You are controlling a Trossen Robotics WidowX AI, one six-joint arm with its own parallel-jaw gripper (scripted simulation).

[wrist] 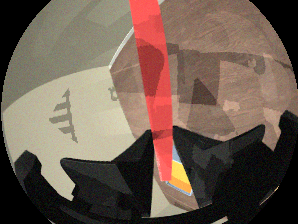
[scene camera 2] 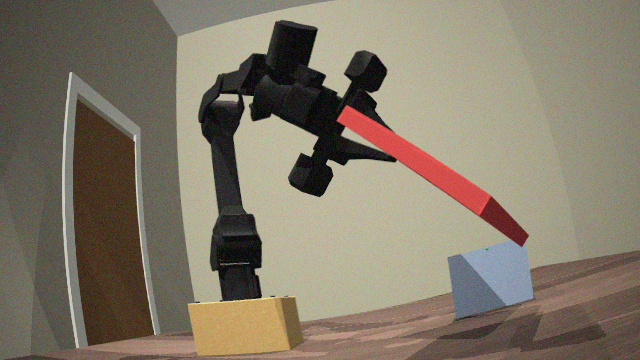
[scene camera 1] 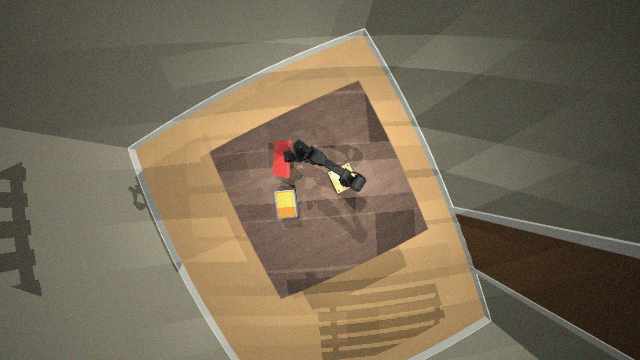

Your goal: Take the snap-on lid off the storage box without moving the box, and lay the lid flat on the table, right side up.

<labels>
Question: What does the gripper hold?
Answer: A red lid.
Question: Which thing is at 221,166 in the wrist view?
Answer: The gripper.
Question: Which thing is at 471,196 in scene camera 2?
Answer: A red lid.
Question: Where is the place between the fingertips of the gripper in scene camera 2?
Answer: At 400,152
</labels>
